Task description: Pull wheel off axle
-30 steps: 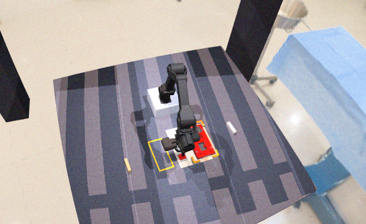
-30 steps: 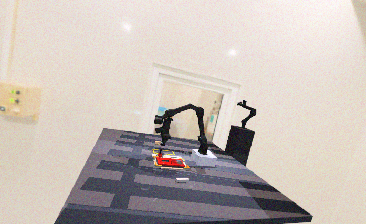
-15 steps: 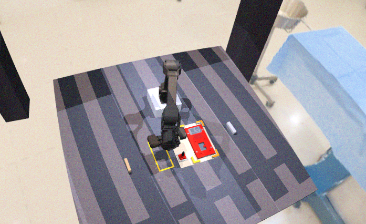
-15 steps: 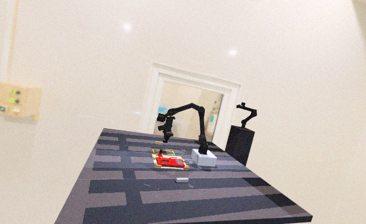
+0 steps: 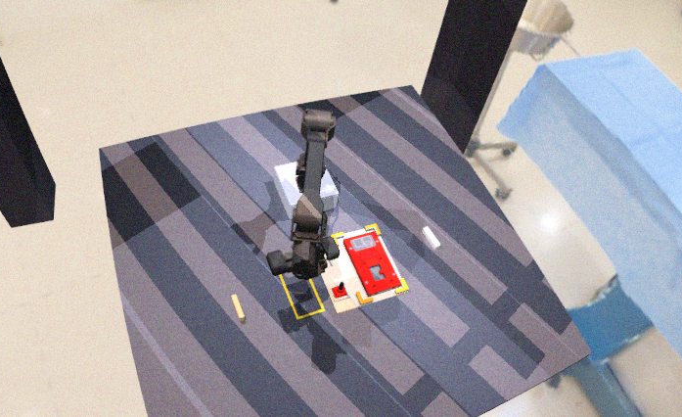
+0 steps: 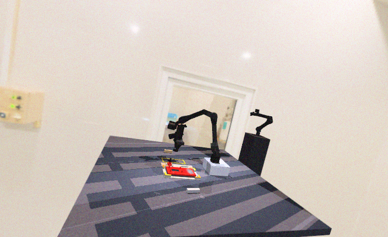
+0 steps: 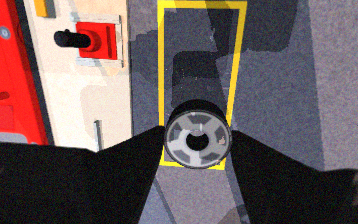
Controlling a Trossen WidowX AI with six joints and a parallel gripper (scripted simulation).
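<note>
My gripper tip is right at the wheel. From my gripper tip the other things lie so: small wooden block: 190 mm to the right, 80 mm below, 30 mm ahead; small white block: 460 mm to the left, 90 mm below, 70 mm behind; upright axle: 110 mm to the left, 60 mm below, 50 mm ahead.
</note>
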